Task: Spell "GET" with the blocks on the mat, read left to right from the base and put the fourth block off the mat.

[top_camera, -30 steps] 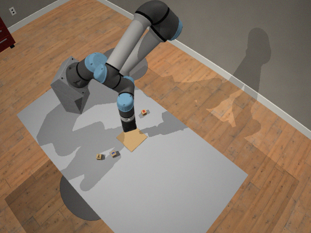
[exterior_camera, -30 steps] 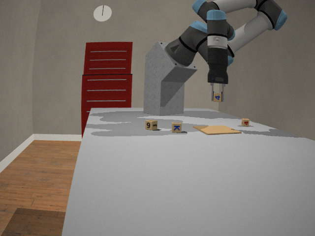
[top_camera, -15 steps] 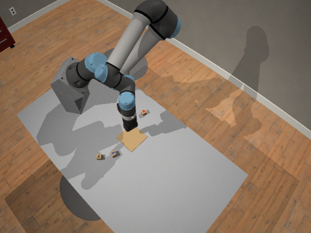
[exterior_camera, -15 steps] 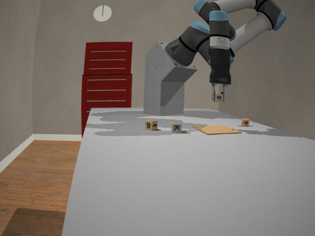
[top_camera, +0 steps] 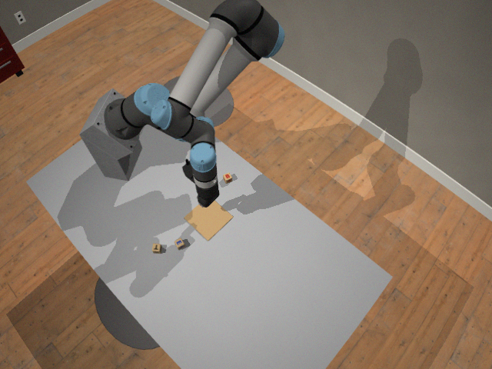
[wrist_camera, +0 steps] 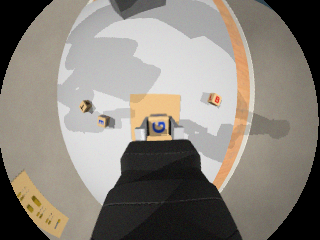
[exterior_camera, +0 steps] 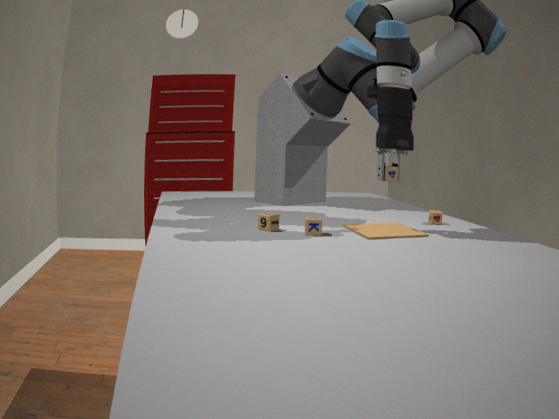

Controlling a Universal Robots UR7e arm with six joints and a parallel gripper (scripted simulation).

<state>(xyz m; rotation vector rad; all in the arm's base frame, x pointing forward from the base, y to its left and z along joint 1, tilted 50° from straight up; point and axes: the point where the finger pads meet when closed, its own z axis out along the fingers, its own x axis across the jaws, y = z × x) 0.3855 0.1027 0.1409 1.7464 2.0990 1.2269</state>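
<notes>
My gripper is now 2 cm short of the tan mat and 12 cm above it. Round my hand: E block (8 cm ahead, 15 cm to the right, 10 cm below).
</notes>
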